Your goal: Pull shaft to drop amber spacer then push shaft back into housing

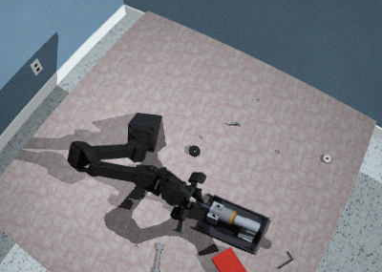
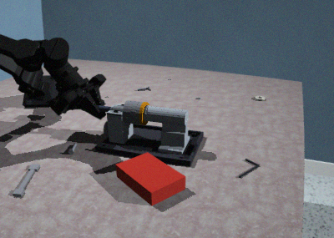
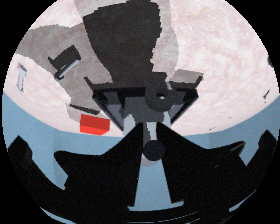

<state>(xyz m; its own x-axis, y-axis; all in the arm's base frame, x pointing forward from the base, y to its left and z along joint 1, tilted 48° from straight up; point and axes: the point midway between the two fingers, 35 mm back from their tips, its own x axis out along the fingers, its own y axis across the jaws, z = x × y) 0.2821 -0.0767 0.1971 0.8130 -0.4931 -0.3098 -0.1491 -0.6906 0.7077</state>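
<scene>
Right now my hand is 90 mm short of the dark shaft and 10 mm to the left of it. Also, from my hand: black disc (80 mm behind, 230 mm to the left, 80 mm below); grey spacer (120 mm ahead, 20 mm to the right); amber spacer (140 mm ahead, 20 mm to the right).
</scene>
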